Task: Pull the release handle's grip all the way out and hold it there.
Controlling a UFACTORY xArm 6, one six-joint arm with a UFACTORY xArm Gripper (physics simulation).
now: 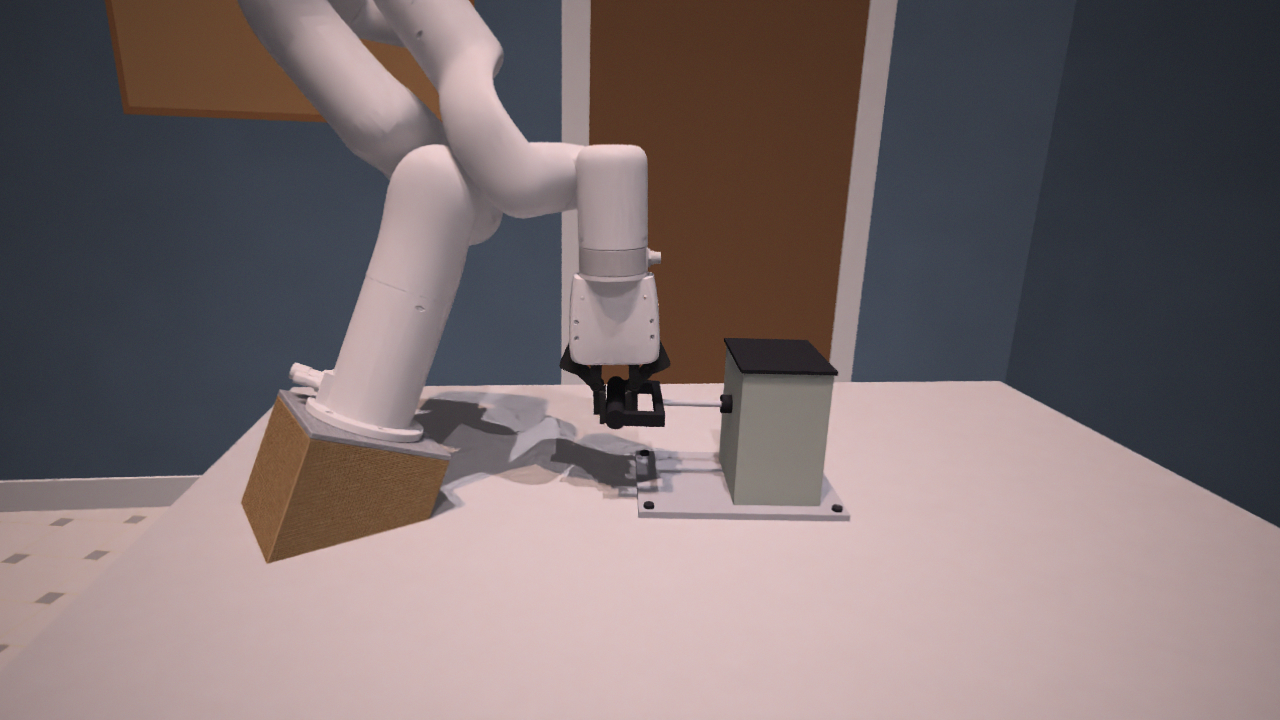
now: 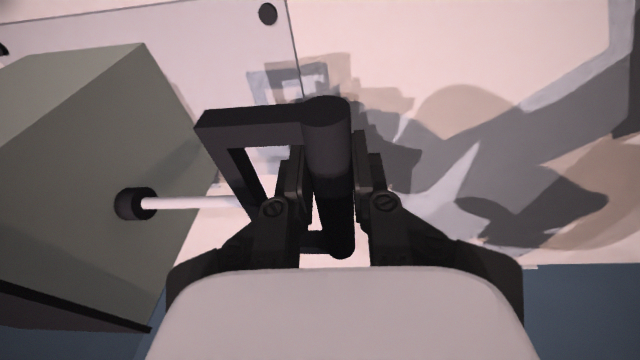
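Observation:
The release handle is a black rectangular frame with a thick round grip point(image 1: 615, 415) point(image 2: 327, 150) along its outer side. A thin pale rod point(image 1: 693, 403) point(image 2: 185, 202) runs level from the frame to a black collar point(image 1: 725, 403) point(image 2: 136, 203) on the side of a grey-green box point(image 1: 778, 438) point(image 2: 100, 150). A long stretch of the rod shows between collar and frame. My gripper point(image 1: 616, 401) point(image 2: 330, 152) points down and is shut on the grip, one finger inside the frame and one outside. The frame hangs above the table. The fingers hide part of the grip and the rod's joint with the frame.
The box has a black lid point(image 1: 778, 355) and stands on a light base plate point(image 1: 689, 501) point(image 2: 215, 45) with dark bolts at its corners. The arm's wood-sided pedestal point(image 1: 344, 497) stands on the table point(image 1: 626, 617) at the left. The table's far edge lies behind the box.

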